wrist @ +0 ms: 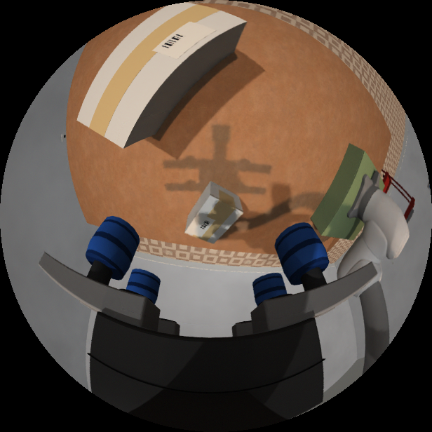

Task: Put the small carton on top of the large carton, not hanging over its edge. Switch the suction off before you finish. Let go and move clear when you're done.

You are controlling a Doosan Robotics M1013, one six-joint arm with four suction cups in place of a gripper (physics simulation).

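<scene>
The small carton (215, 212) is white with a tan tape strip and a barcode. It sits on the brown rug at the lower middle of the wrist view, turned at an angle and partly in the arm's shadow. The large carton (137, 82) is white with a tan tape strip and a barcode label. It lies on the rug at the upper left, well apart from the small carton. My gripper (207, 262) shows its four blue suction cups at the lower part of the view. They hold nothing and are above the floor, apart from both cartons; their exact height is hard to tell.
A green block (342, 195) stands at the right, with the light grey arm (385, 215) showing in front of it. A red frame (411, 207) is behind, at the far right. The brown rug (300, 100) has a patterned border, with grey floor (35, 175) around it.
</scene>
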